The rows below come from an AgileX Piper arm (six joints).
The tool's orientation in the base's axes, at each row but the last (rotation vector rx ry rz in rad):
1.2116 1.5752 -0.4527
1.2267 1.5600 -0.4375
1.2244 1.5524 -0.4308
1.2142 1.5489 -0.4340
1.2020 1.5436 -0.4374
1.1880 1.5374 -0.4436
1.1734 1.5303 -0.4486
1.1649 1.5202 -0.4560
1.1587 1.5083 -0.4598
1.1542 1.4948 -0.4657
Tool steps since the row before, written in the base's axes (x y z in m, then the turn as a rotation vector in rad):
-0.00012 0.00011 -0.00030 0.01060 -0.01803 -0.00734
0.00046 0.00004 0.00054 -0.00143 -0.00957 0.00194
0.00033 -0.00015 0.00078 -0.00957 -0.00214 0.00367
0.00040 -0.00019 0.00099 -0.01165 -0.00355 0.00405
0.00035 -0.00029 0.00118 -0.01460 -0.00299 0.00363
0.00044 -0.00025 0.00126 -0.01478 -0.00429 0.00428
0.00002 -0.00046 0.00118 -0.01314 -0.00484 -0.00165
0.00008 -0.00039 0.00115 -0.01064 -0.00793 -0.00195
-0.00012 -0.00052 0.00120 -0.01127 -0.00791 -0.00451
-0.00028 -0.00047 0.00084 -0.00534 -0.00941 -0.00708
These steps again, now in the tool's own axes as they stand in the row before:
0.00031 -0.00014 -0.00003 -0.00131 -0.00040 0.02212
-0.00042 0.00058 -0.00001 -0.00638 -0.00454 0.00601
-0.00072 0.00046 -0.00001 -0.00508 -0.00796 -0.00453
-0.00092 0.00057 -0.00001 -0.00626 -0.01021 -0.00462
-0.00114 0.00054 -0.00001 -0.00590 -0.01262 -0.00643
-0.00119 0.00065 0.00000 -0.00707 -0.01313 -0.00572
-0.00126 0.00017 -0.00001 -0.00184 -0.01375 -0.00250
-0.00119 0.00024 -0.00001 -0.00262 -0.01308 0.00135
-0.00131 0.00003 -0.00001 -0.00036 -0.01437 0.00178
-0.00098 -0.00019 -0.00001 0.00206 -0.01080 0.00681

